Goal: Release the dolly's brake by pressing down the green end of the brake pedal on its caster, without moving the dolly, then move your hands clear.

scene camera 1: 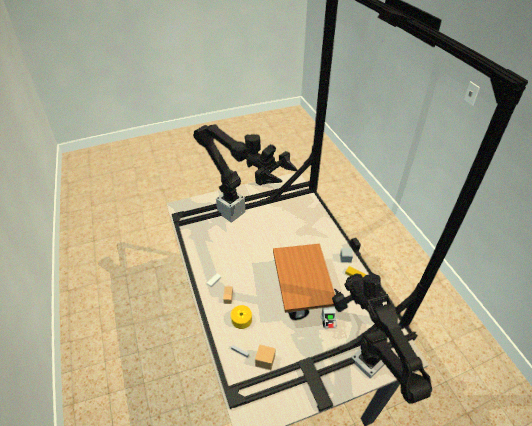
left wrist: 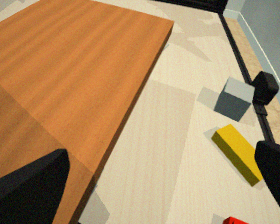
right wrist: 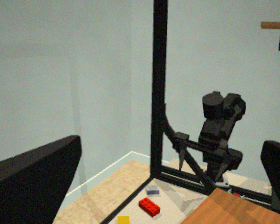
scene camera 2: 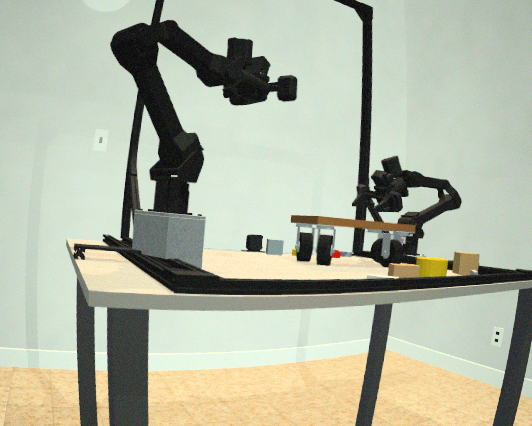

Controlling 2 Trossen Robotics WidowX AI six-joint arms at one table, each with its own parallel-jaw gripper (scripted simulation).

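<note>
Visible in scene camera 2 is my left gripper (scene camera 2: 362,207), which appears also in the left wrist view (left wrist: 163,154) and the right wrist view (right wrist: 197,176). My right gripper (scene camera 2: 279,98) appears also in scene camera 1 (scene camera 1: 289,175) and the right wrist view (right wrist: 171,147). A grey cube (left wrist: 236,97) is present; in the right wrist view the cube is out of frame.
</note>
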